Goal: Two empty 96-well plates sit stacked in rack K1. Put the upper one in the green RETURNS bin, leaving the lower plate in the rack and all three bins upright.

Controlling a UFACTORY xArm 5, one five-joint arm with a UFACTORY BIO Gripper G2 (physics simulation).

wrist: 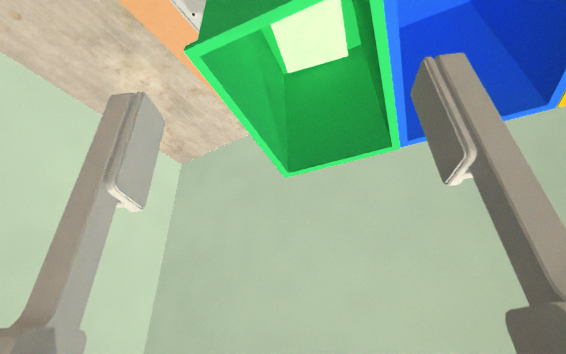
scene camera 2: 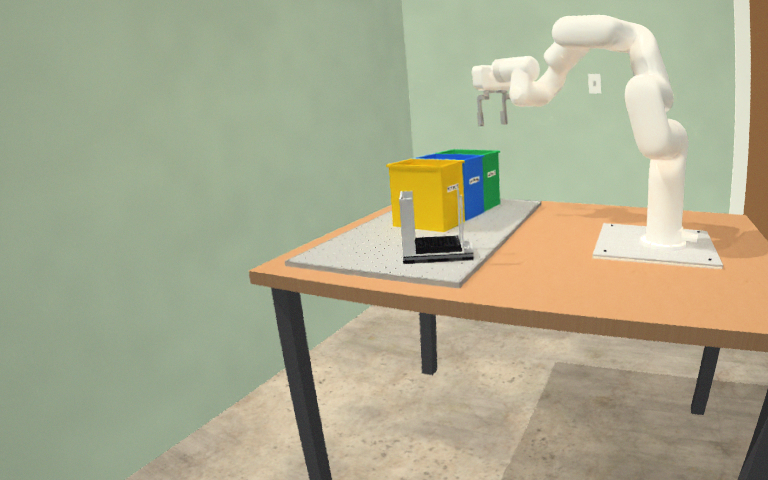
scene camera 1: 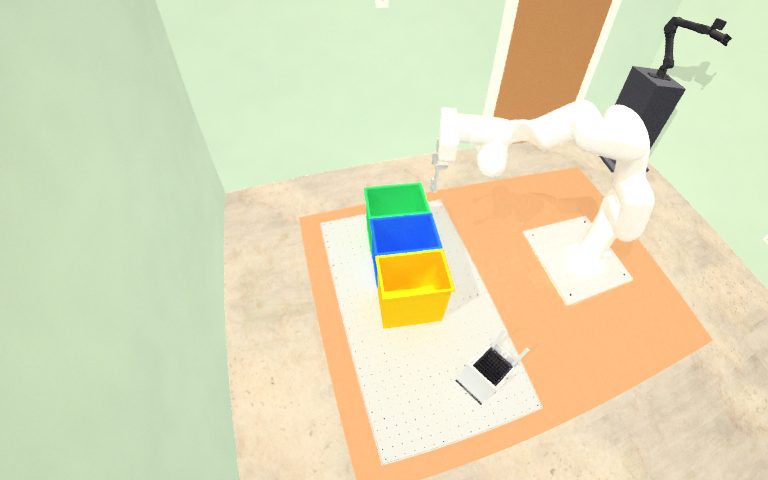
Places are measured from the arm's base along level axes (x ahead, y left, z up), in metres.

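Pixels of known places: hand, tool point: (wrist: 282,134) (scene camera 2: 492,118) (scene camera 1: 434,170); arm's base, link origin: (scene camera 2: 662,243) (scene camera 1: 585,258).
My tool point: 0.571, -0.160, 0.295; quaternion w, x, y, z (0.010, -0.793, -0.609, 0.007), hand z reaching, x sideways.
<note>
For each thing: its top centre in the pictures, then the offset to it from my tool point, as dx, dy, dz. Level surfaces: height alone.
- green bin, top centre: (wrist: 314,110) (scene camera 1: 396,199) (scene camera 2: 467,151) +0.102, -0.008, -0.112
- white plate, top centre: (wrist: 306,21) +0.116, -0.007, -0.275
- Rack K1, top centre: (scene camera 2: 434,193) (scene camera 1: 502,354) -0.084, +0.490, -0.145
- black gridded plate, top centre: (scene camera 2: 432,241) (scene camera 1: 487,371) -0.076, +0.496, -0.258
- blue bin, top centre: (wrist: 488,50) (scene camera 1: 405,233) (scene camera 2: 448,156) +0.097, +0.122, -0.112
- yellow bin, top centre: (scene camera 1: 414,273) (scene camera 2: 425,162) +0.094, +0.253, -0.112
- perforated board, surface height: dz -0.291
My gripper (scene camera 1: 434,184) (scene camera 2: 492,121) (wrist: 283,87) is open and empty, high above the bins. In the wrist view its fingers are wide apart, with the green bin (scene camera 1: 395,198) (scene camera 2: 491,183) (wrist: 336,107) between and beyond them. A pale, smooth rectangle, the white plate (wrist: 311,37), lies low inside the green bin; its wells cannot be made out. Rack K1 (scene camera 1: 479,386) (scene camera 2: 407,229) stands at the near end of the perforated board. A black gridded plate (scene camera 1: 492,366) (scene camera 2: 437,244) sits low and level in it. The green bin stands upright.
The blue bin (scene camera 1: 404,233) (scene camera 2: 473,189) (wrist: 480,55) and yellow bin (scene camera 1: 415,308) (scene camera 2: 425,195) stand upright in line with the green one, on the perforated board (scene camera 1: 396,390) (scene camera 2: 362,249). Rack K1 has tall uprights. The arm's base plate (scene camera 1: 543,243) (scene camera 2: 623,249) is to the right.
</note>
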